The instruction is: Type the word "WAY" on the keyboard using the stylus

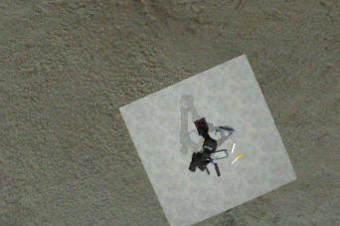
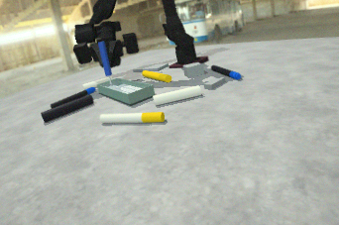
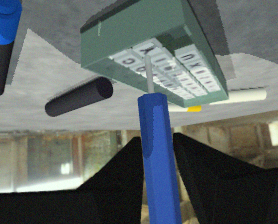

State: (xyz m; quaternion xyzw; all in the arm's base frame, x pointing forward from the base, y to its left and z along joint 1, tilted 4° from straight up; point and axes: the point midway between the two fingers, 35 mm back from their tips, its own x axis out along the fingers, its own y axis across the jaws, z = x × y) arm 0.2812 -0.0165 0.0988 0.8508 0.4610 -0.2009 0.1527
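The yellow cylinder lies 13 cm behind my gripper tip, 6 cm below it and 3 cm to the left of it. The rest, counted from my gripper tip: grey block 19 cm behind, 13 cm to the left, 6 cm below; blue stylus 1 cm below; stylus tip 5 cm below.
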